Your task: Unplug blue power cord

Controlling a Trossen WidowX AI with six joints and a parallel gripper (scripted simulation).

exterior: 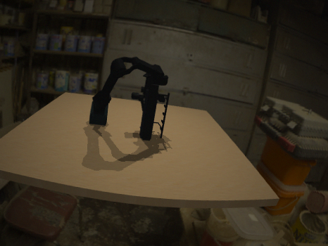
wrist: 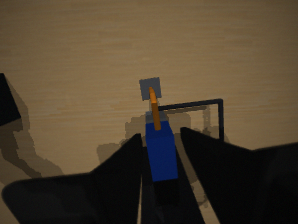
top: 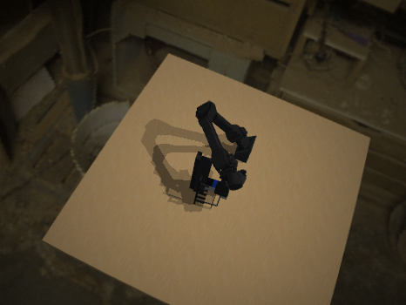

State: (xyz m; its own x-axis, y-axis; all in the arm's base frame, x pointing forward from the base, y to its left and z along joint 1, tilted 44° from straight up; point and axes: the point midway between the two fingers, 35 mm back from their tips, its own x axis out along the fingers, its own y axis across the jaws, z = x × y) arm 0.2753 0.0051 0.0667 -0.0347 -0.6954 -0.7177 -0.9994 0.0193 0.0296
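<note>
Now: gripper tip 4 cm to the left of the blue plug and 1 cm above it.
</note>
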